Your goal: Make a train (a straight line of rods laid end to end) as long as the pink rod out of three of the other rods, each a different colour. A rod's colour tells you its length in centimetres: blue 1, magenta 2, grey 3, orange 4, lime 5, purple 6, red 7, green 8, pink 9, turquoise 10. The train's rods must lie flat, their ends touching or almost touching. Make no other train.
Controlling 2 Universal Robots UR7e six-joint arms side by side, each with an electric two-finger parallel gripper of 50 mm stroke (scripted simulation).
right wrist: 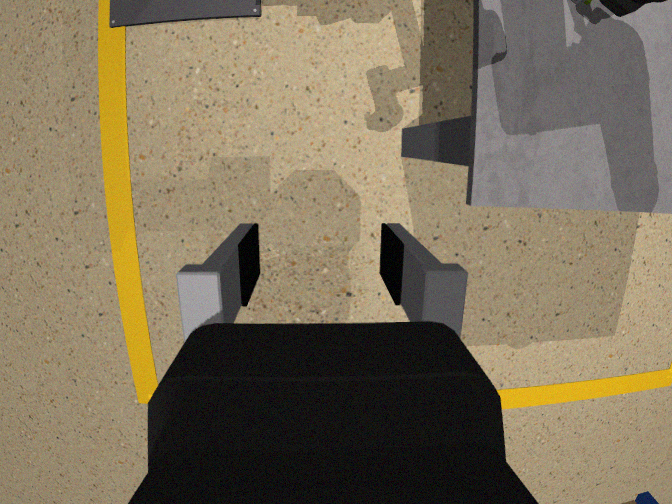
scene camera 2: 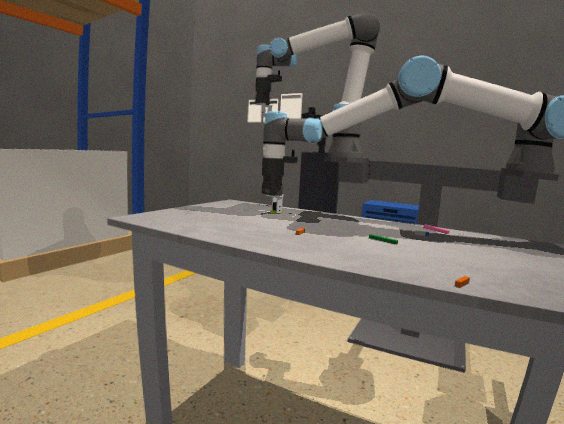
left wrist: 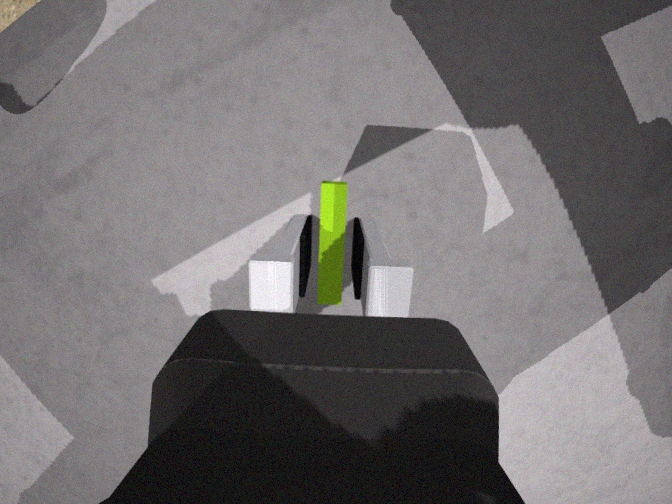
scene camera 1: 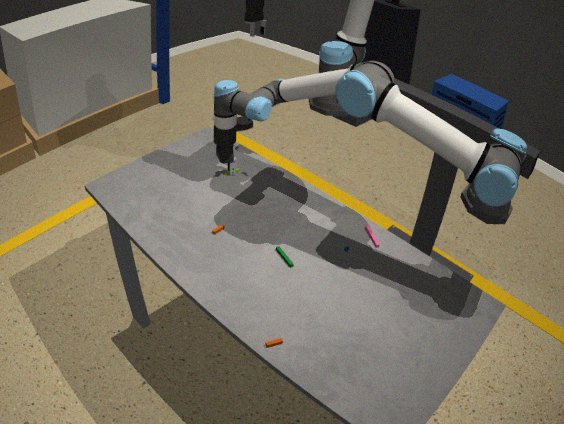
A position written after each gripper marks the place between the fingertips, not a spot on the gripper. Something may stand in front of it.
In view: the left gripper point(scene camera 2: 276, 212), the right gripper point(right wrist: 320, 249), a lime rod point(left wrist: 333, 194) and a dark post point(scene camera 1: 448, 172).
The left gripper also shows in the left wrist view point(left wrist: 332, 242).
